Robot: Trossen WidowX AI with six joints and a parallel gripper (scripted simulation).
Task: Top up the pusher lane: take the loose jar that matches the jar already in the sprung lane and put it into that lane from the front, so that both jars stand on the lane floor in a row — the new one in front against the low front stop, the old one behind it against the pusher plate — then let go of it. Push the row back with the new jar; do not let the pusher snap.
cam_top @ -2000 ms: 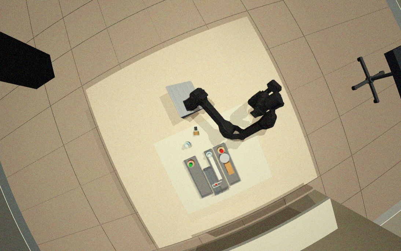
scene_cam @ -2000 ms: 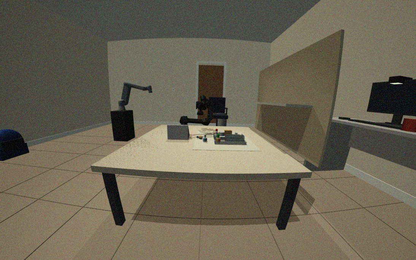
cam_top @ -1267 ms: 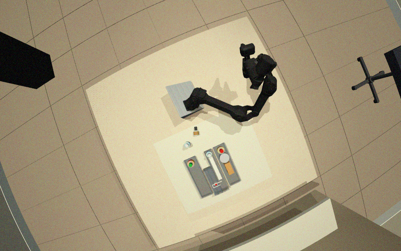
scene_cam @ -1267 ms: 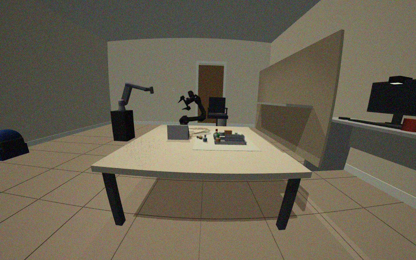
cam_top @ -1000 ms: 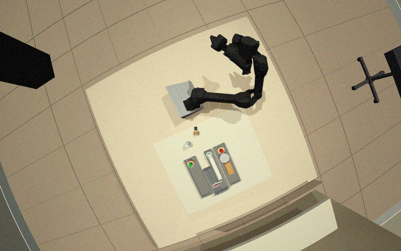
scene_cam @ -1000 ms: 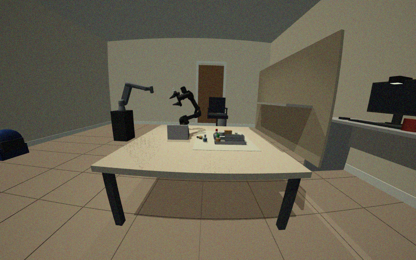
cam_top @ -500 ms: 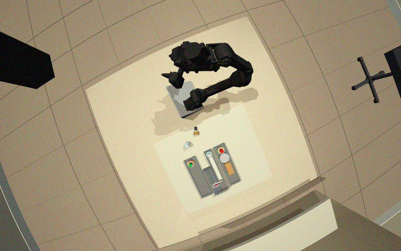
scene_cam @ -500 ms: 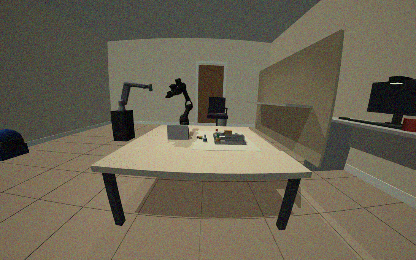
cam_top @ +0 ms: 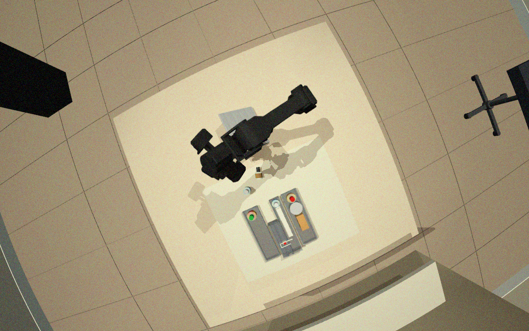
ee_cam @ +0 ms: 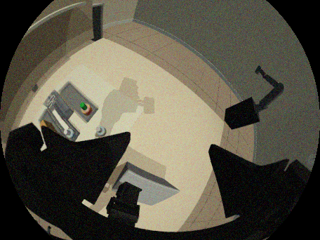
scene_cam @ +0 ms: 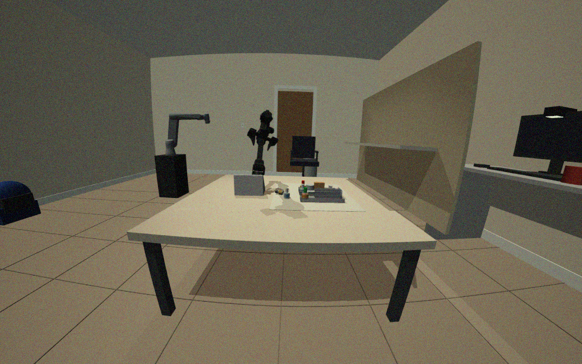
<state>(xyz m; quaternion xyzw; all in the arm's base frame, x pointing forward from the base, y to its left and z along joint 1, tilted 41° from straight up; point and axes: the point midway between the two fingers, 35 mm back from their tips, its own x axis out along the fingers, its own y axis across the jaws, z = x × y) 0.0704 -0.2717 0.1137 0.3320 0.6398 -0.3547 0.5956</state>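
Right now my gripper tip is 320 mm short of the grey cylinder, 300 mm above it and 230 mm to the right of it. From my gripper tip the other things lie so: red mark: 450 mm ahead, 250 mm below, 120 mm to the left; then brown box: 390 mm ahead, 280 mm below, 230 mm to the left.
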